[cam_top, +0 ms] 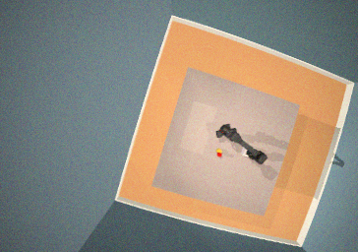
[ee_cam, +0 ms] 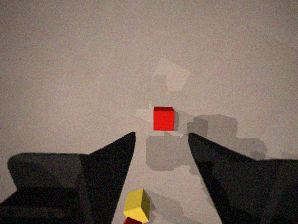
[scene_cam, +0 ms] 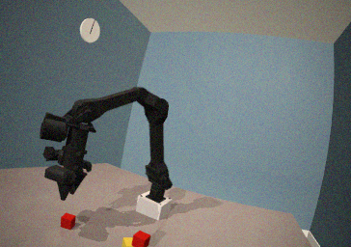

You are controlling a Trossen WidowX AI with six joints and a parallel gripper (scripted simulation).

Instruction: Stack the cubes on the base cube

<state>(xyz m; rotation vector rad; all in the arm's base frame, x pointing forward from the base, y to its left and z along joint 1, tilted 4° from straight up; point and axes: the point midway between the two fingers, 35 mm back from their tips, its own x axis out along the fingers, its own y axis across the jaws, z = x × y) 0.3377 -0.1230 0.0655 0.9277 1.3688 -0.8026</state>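
My gripper tip is now 50 mm past the yellow base cube, 210 mm to the right of it and 80 mm above it.
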